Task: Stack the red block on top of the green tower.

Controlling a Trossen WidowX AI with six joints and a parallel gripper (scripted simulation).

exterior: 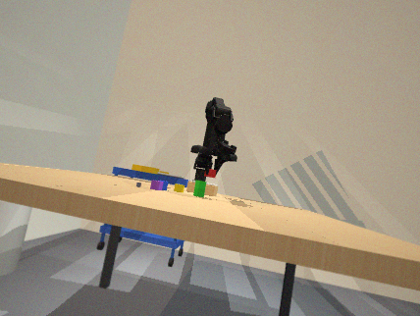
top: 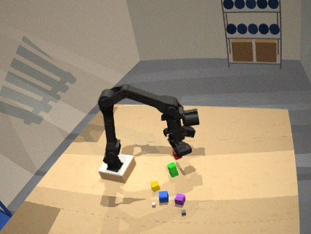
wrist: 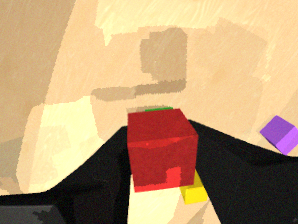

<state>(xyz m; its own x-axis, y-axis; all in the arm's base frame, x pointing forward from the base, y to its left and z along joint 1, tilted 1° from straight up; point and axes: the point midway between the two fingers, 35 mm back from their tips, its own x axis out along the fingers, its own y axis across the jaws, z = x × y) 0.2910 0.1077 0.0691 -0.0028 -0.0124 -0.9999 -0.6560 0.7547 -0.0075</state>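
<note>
The yellow block is 7 cm behind my gripper tip, 14 cm to the right of it and 8 cm below it. From my gripper tip the other things lie so: purple block (6 cm ahead, 19 cm to the right, 7 cm below); then red block (1 cm behind, 1 cm above); then blue block (1 cm behind, 19 cm to the right, 7 cm below).
</note>
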